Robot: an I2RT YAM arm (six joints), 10 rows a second.
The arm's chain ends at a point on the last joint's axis. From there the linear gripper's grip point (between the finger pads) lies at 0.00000 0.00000 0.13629 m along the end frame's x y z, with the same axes.
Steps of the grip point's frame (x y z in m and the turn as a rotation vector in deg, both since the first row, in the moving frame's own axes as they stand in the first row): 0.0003 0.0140 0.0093 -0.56 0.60 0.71; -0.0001 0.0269 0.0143 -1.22 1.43 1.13; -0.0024 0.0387 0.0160 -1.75 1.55 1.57; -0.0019 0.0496 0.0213 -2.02 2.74 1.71; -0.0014 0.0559 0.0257 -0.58 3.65 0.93; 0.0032 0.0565 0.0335 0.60 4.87 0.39; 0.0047 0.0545 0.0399 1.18 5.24 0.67
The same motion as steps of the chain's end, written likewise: -0.0011 0.0127 0.0093 -0.56 0.60 0.71; -0.0035 0.0240 0.0144 -1.22 1.43 1.13; -0.0060 0.0345 0.0161 -1.75 1.55 1.57; -0.0083 0.0447 0.0215 -2.02 2.74 1.71; -0.0101 0.0545 0.0260 -0.58 3.65 0.93; -0.0084 0.0579 0.0340 0.60 4.87 0.39; -0.0078 0.0572 0.0405 1.18 5.24 0.67
